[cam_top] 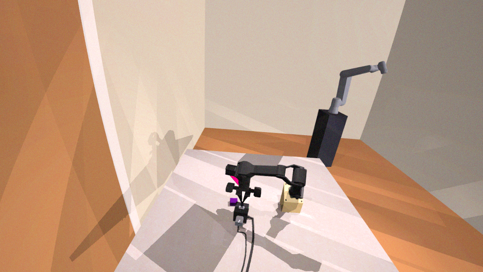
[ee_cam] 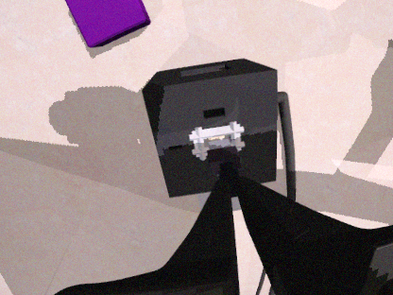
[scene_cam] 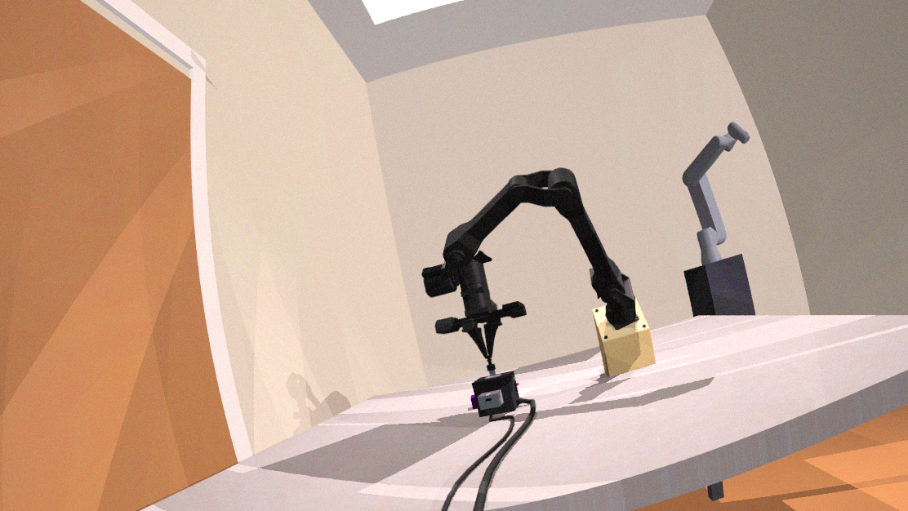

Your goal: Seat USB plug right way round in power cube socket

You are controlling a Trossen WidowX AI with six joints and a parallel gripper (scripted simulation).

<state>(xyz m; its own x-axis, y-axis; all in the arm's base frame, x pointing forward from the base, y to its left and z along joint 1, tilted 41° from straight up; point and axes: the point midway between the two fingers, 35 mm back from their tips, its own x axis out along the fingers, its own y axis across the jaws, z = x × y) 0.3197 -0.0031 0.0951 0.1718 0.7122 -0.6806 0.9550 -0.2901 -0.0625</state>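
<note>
My gripper tip is now 2 cm above the USB plug. Also, from my gripper tip: purple block: 3 cm ahead, 11 cm to the right, 10 cm below.
</note>
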